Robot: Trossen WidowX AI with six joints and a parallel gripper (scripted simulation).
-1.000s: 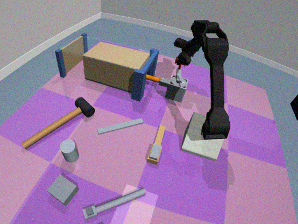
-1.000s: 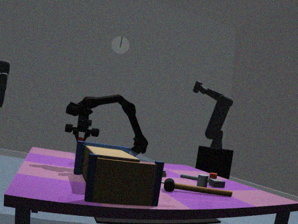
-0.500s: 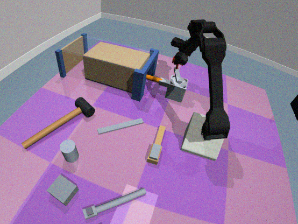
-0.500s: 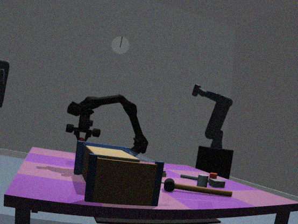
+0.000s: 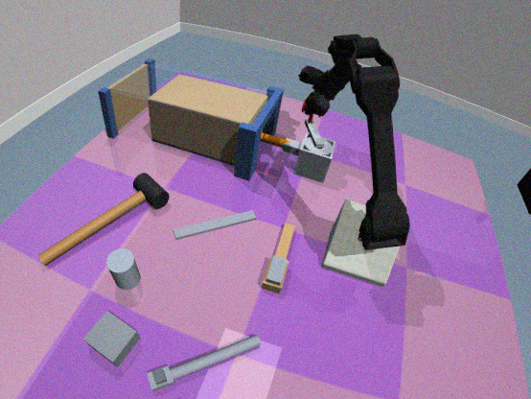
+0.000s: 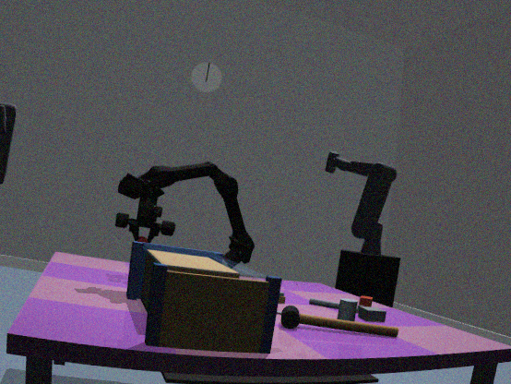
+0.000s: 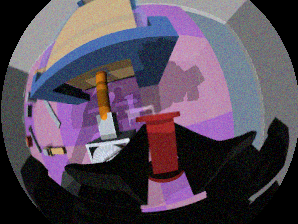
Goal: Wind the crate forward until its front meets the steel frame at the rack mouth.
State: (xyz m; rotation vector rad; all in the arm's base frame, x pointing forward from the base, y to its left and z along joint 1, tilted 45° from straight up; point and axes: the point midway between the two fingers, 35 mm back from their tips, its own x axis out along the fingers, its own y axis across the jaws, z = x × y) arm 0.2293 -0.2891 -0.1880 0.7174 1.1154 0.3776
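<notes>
Right now my gripper tip is 30 mm past the grey crank handle, 30 mm to the right of it and 30 mm above it. The rest, counted from my gripper tip: grey winch (80 mm behind, 80 mm to the left, 100 mm below); then blue frame (100 mm ahead, 90 mm to the left, 20 mm below); then red knob (20 mm behind).
</notes>
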